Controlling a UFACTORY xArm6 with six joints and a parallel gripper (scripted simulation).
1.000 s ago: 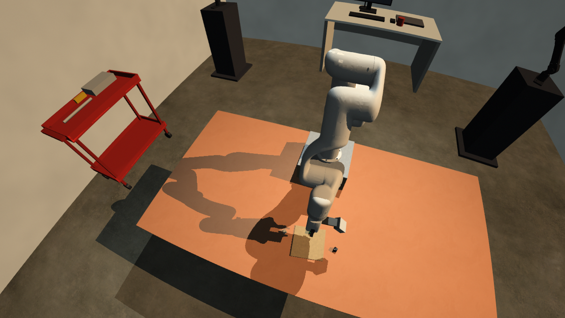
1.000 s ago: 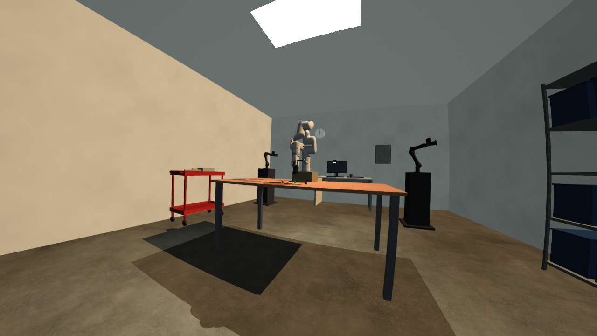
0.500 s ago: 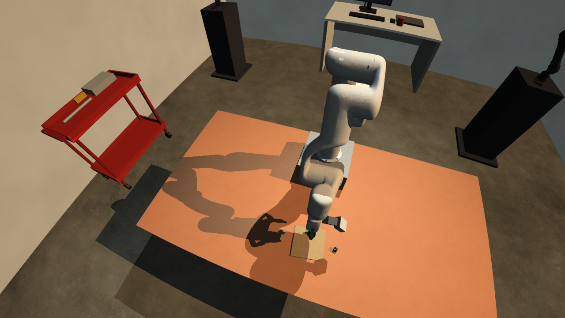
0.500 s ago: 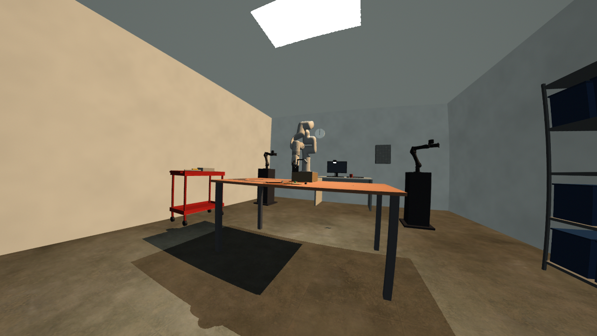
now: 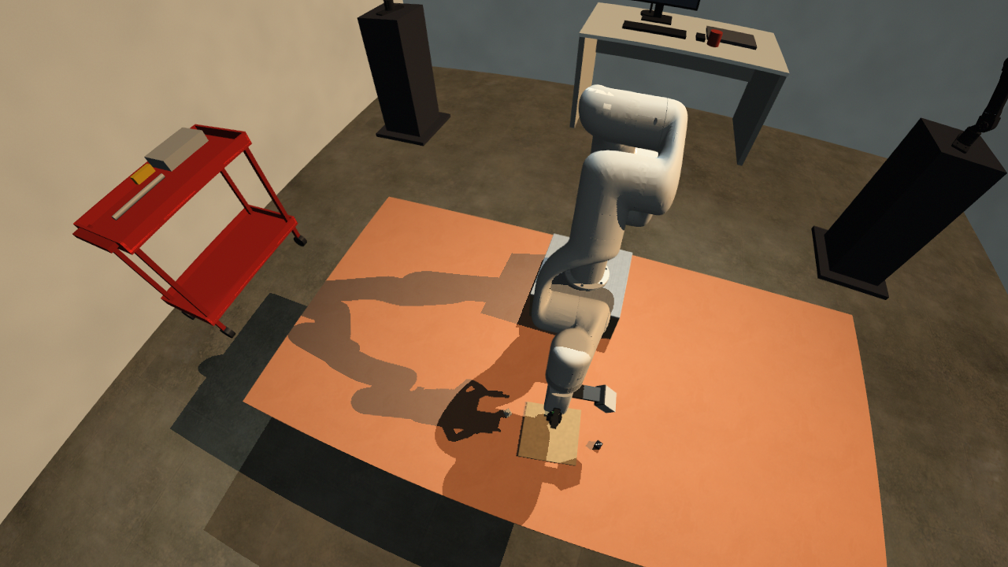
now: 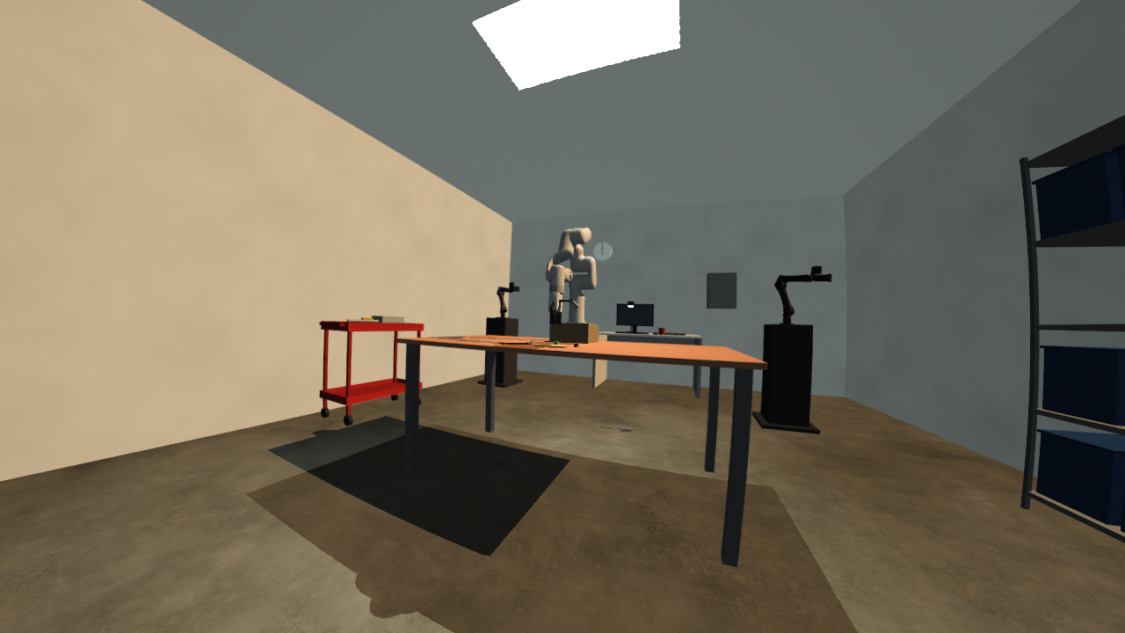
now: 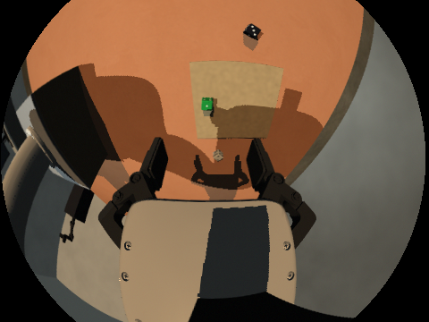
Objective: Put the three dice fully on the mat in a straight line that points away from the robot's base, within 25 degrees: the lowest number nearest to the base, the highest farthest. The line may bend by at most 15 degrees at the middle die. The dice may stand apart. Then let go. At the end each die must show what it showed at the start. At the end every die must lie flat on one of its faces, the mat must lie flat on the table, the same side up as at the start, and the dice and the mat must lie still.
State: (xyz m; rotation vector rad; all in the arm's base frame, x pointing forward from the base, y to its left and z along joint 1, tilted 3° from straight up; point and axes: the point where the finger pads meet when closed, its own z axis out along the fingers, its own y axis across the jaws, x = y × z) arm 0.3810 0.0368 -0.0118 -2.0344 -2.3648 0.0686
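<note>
My gripper is now 11 cm to the left of the white die, 11 cm above it and 4 cm short of it. Also, from my hand: black die (13 cm to the left, 11 cm below, 3 cm ahead); green die (10 cm below); tan mat (11 cm below, 5 cm ahead, 1 cm to the left).
</note>
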